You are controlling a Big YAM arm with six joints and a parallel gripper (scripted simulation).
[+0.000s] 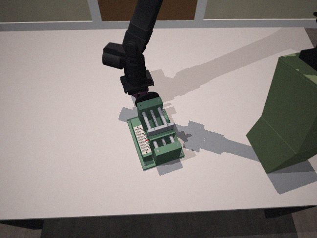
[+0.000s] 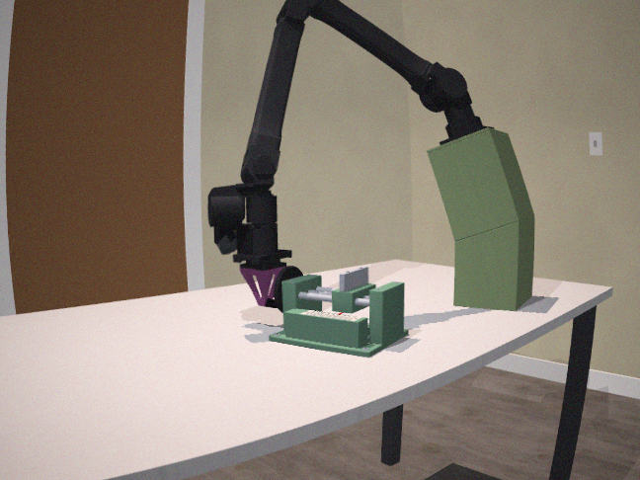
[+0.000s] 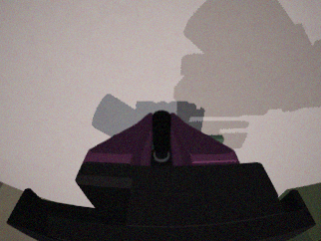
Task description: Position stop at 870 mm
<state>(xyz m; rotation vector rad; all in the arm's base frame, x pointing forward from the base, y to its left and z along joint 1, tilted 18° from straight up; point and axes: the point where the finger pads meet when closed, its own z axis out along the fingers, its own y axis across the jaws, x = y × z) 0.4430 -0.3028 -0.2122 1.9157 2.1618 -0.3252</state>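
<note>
Now: hand 30 mm to the right of the black handwheel and 10 mm past it. From my hand the other things lie so: grey stop carriage (180 mm to the left, 40 mm above, 30 mm behind); then black handwheel handle (10 mm to the left).
</note>
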